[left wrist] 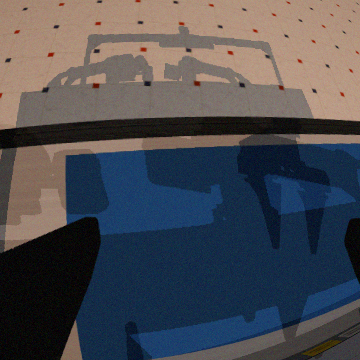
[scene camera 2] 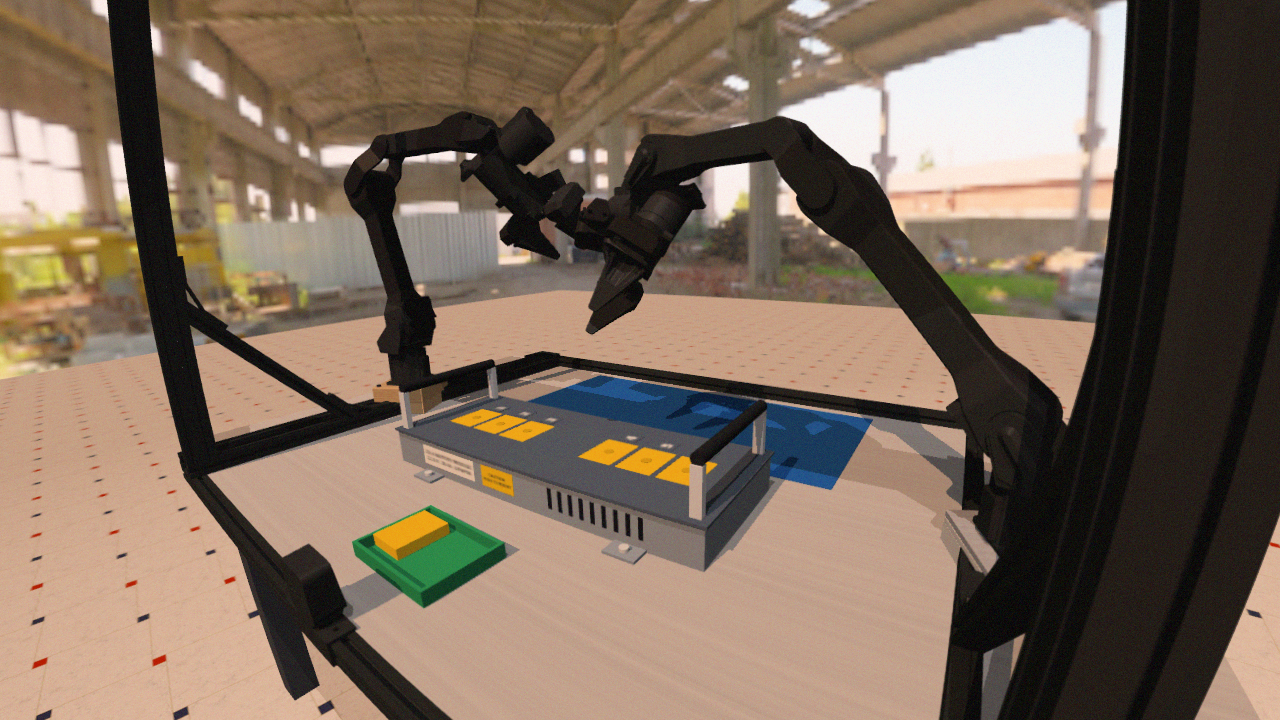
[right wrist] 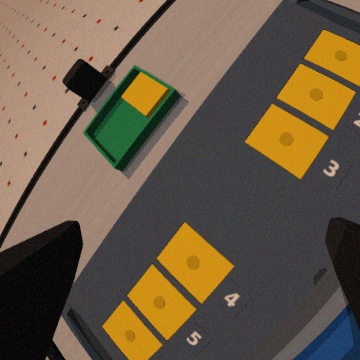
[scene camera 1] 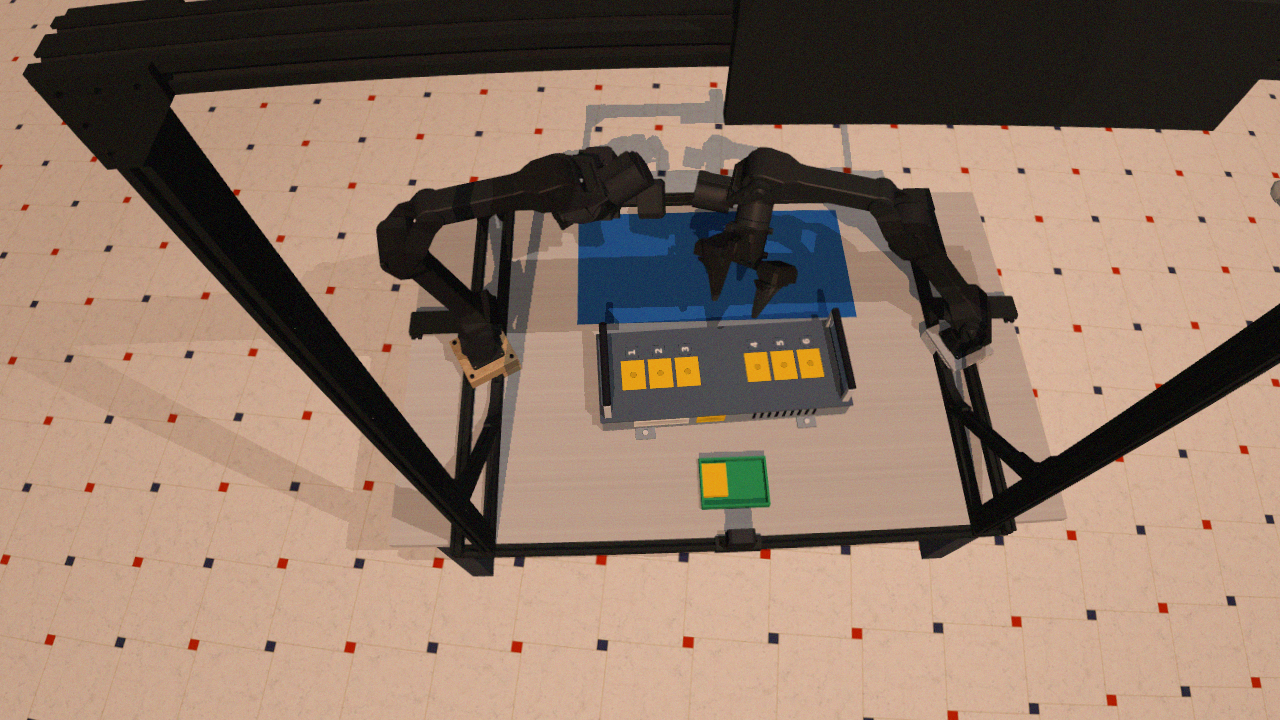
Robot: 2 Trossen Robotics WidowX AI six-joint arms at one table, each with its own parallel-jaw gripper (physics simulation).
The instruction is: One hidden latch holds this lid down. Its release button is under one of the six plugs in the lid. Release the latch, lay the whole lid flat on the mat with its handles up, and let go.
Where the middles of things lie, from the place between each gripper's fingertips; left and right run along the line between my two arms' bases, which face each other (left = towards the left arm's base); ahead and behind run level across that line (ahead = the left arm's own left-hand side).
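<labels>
Counting from my left hand, there's the blue mat (scene camera 1: 630,270), which is 4 cm ahead, 18 cm to the right and 27 cm below. The green tray (scene camera 2: 425,576) is 43 cm behind my left hand, 18 cm to the right of it and 26 cm below it, and the yellow plug (scene camera 2: 407,536) is 43 cm behind that same left hand, 15 cm to the right of it and 26 cm below it.
From my right hand, the blue mat is 22 cm ahead and 19 cm below. The green tray is 25 cm behind my right hand and 18 cm below it, while the yellow plug is 25 cm behind my right hand, 4 cm to the left of it and 18 cm below it.
</labels>
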